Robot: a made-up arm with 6 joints. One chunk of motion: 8 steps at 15 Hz.
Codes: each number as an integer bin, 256 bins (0 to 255) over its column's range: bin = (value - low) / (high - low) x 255, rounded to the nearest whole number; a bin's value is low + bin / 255 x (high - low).
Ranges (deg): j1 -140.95..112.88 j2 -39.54..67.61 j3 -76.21..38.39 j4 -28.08..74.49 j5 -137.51..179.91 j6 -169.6..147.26
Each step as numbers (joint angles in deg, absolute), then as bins.
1 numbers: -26.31 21.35 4.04 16.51 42.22 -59.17
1 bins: 115 145 179 111 144 89
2 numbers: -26.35 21.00 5.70 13.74 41.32 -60.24
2 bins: 115 144 182 104 144 88
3 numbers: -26.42 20.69 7.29 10.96 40.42 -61.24
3 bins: 115 143 186 97 143 87
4 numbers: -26.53 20.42 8.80 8.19 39.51 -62.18
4 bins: 115 143 189 90 142 86
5 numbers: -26.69 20.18 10.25 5.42 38.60 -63.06
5 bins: 115 142 192 83 141 86
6 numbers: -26.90 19.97 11.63 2.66 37.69 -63.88
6 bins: 115 142 195 76 141 85
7 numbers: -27.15 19.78 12.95 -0.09 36.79 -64.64
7 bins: 114 141 198 70 140 84
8 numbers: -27.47 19.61 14.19 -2.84 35.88 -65.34
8 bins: 114 141 201 63 139 84
